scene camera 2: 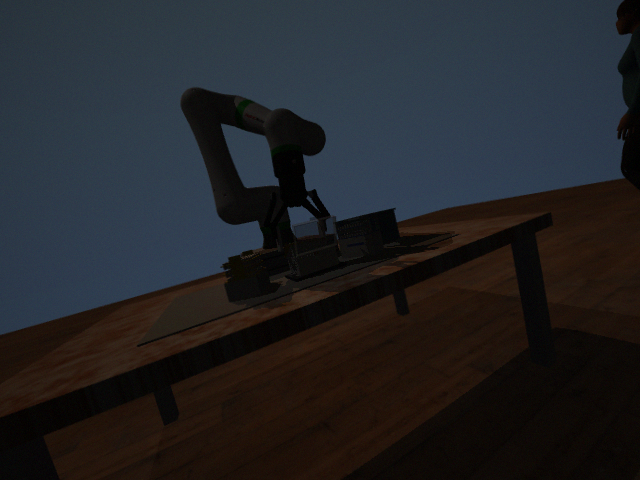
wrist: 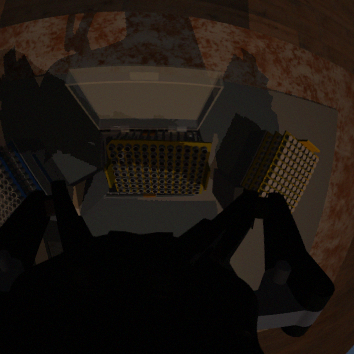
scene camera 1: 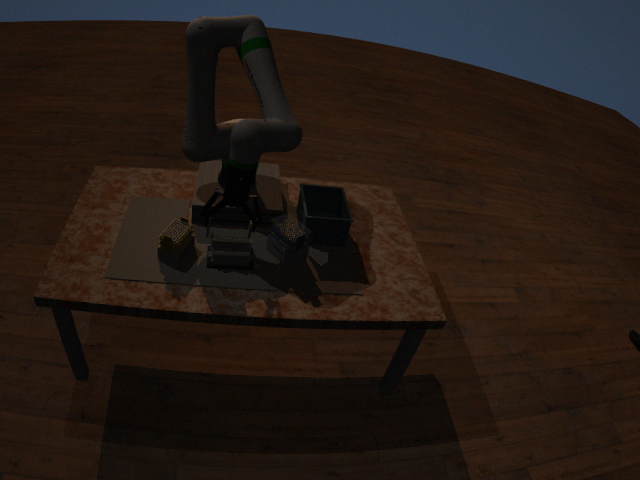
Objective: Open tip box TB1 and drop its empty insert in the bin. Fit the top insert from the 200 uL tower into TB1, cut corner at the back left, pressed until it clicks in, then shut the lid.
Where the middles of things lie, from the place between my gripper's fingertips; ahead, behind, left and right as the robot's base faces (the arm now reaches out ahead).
The clear lid (wrist: 115, 96) is 8 cm ahead of my hand, 3 cm above it and 2 cm to the left of it. Also, from my hand: blue tip tower (scene camera 2: 359, 236) 20 cm to the left, 3 cm behind, 1 cm below; blue bin (scene camera 1: 324, 210) 33 cm to the left, 21 cm behind, 2 cm below.
